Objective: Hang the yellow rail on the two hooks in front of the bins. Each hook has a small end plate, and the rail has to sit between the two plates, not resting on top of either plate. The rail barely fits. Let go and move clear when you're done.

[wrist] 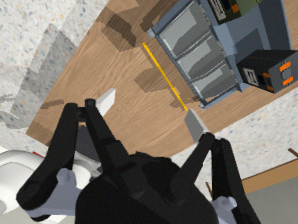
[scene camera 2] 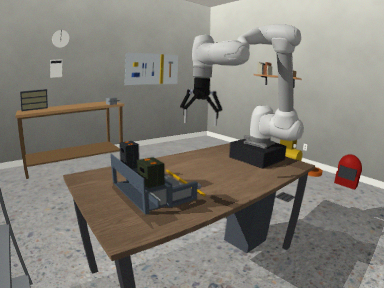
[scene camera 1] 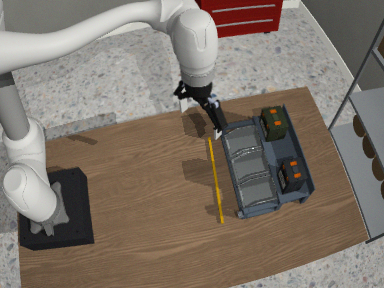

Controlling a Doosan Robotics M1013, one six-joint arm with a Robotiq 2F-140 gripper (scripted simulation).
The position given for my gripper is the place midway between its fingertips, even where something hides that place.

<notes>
I see my gripper point(scene camera 1: 200, 122).
My gripper also shows in the wrist view point(wrist: 151, 105).
</notes>
